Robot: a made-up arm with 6 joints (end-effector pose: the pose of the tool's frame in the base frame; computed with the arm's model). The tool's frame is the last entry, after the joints.
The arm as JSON. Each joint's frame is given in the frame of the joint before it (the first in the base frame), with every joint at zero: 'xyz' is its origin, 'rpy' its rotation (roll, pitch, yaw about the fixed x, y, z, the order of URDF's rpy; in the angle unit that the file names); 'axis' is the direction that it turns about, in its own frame. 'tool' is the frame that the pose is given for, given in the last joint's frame.
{
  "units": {
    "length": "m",
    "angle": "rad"
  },
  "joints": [
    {
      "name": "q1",
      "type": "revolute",
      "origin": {
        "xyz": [
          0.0,
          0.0,
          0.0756
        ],
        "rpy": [
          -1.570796,
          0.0,
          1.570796
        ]
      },
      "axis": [
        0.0,
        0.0,
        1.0
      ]
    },
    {
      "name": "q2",
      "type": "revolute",
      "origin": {
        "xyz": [
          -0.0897,
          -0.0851,
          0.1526
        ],
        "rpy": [
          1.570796,
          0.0,
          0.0
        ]
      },
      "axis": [
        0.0,
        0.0,
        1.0
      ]
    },
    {
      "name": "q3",
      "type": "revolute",
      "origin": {
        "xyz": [
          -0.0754,
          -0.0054,
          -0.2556
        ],
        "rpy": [
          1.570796,
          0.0,
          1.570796
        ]
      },
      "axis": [
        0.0,
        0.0,
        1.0
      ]
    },
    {
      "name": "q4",
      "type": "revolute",
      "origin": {
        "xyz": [
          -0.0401,
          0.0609,
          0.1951
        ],
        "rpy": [
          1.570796,
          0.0,
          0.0
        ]
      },
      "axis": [
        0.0,
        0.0,
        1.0
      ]
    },
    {
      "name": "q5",
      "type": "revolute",
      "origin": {
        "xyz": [
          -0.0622,
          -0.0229,
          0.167
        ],
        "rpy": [
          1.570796,
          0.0,
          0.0
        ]
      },
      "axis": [
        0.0,
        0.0,
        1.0
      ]
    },
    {
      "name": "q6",
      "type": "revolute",
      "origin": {
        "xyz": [
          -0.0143,
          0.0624,
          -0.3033
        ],
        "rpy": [
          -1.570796,
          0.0,
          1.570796
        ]
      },
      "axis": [
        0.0,
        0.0,
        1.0
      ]
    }
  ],
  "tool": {
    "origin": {
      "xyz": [
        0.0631,
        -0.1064,
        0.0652
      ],
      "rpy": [
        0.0,
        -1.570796,
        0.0
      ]
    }
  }
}
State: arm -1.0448 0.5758 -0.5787 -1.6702 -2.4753 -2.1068
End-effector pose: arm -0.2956 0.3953 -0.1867 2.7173 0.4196 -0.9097
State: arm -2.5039 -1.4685 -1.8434 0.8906 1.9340 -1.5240
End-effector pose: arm 0.1022 0.0254 0.0107 2.1512 -1.0989 1.4474
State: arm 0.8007 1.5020 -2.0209 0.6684 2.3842 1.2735
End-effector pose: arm -0.4487 -0.1288 0.3446 -1.1173 2.2226 -0.5350
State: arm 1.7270 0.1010 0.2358 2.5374 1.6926 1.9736
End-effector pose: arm -0.0208 -0.1436 0.4802 -1.9157 -1.1600 0.9750
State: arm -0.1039 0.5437 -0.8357 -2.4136 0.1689 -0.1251
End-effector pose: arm -0.1805 0.0579 -0.3682 -0.7540 -1.0660 2.7230
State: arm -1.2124 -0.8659 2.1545 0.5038 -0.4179 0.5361
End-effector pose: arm -0.1667 0.2941 0.3517 -0.8424 -2.9132 -0.1851
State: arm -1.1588 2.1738 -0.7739 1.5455 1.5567 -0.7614
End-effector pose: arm -0.2697 0.0584 0.0882 1.3645 -0.6254 -1.0966
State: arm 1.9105 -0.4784 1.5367 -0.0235 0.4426 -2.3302
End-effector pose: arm 0.0372 -0.3939 -0.0995 2.0444 -1.3998 0.2285
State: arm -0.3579 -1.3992 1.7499 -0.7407 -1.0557 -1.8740
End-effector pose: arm 0.2263 0.1510 -0.0033 0.5875 0.2884 1.3957
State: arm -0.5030 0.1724 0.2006 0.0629 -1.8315 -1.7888
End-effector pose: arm -0.1020 0.4346 -0.1345 -0.9040 0.8333 1.9886
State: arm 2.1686 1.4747 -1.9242 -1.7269 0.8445 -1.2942
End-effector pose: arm -0.3298 -0.2696 0.2357 0.9037 -1.1989 2.3049
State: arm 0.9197 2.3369 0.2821 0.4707 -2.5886 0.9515
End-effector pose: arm -0.4988 -0.3357 0.2184 -2.2992 1.1705 -1.1825
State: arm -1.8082 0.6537 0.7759 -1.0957 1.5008 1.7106
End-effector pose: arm -0.5629 0.0247 0.2939 -1.2911 0.3552 -1.0299
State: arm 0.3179 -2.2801 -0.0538 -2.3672 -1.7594 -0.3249
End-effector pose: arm -0.1504 -0.1573 -0.2308 -0.5626 1.8291 0.0359
